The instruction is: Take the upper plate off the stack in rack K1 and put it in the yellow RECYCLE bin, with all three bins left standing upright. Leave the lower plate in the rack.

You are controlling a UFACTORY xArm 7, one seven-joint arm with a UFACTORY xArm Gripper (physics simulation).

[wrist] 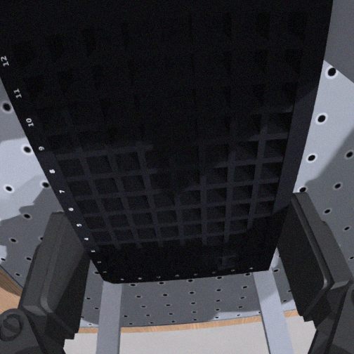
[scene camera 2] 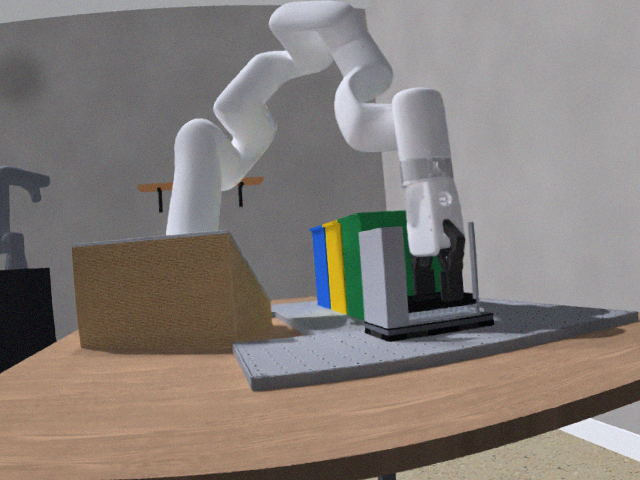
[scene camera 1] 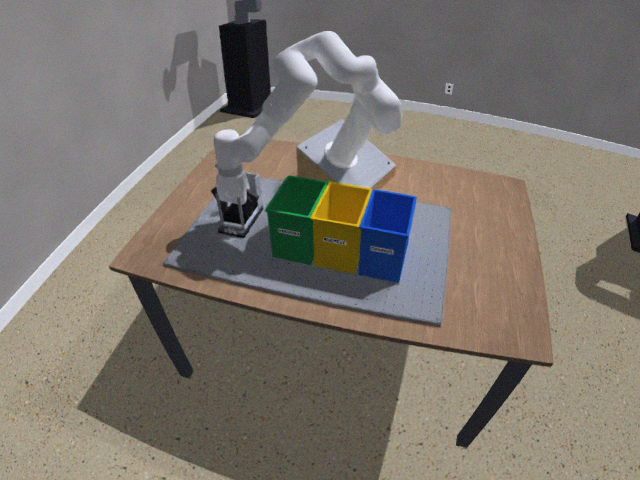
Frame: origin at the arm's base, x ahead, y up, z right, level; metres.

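Where they show: gripper, between the fingertips: [scene camera 2: 438, 299] [scene camera 1: 237, 213]; arm's base, origin of its link: [scene camera 2: 188, 269] [scene camera 1: 340, 155].
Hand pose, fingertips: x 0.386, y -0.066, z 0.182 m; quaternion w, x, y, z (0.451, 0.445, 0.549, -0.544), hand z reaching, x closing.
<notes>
Each offset is from my fingertips to the top centre of the thing. Level surfaces: height alone.
The upper plate @(dx -0.026, dy +0.006, dz +0.005 m) [scene camera 1: 249, 210] [scene camera 2: 421, 303] [wrist: 190, 187] is black with a grid of wells. It lies flat on a pale, clear lower plate @(dx -0.026, dy -0.007, dz +0.005 m) [scene camera 2: 439, 312] in rack K1 @(dx -0.016, dy +0.102, dz +0.003 m) [scene camera 2: 382, 279] [wrist: 108, 315], which has a dark base, a wide grey upright and thin posts. The lower plate is hidden in the wrist view. My gripper [scene camera 1: 232, 212] [scene camera 2: 438, 296] [wrist: 185, 250] is open and points down at the rack, one finger beside each long side of the upper plate, with nothing gripped. The yellow RECYCLE bin @(dx -0.043, dy +0.138, dz -0.360 m) [scene camera 1: 336, 250] [scene camera 2: 336, 273] stands upright between the other bins.
The green bin @(dx -0.016, dy +0.138, dz -0.232 m) [scene camera 1: 292, 237] [scene camera 2: 352, 273] stands upright between the rack and the yellow bin. The blue bin @(dx -0.070, dy +0.138, dz -0.489 m) [scene camera 1: 382, 258] [scene camera 2: 319, 271] stands upright on the yellow bin's far side. All stand on the grey perforated board @(dy -0.041 m) [scene camera 1: 310, 289] [scene camera 2: 310, 356]. The arm's wedge mount [scene camera 2: 155, 294] is behind them.
</notes>
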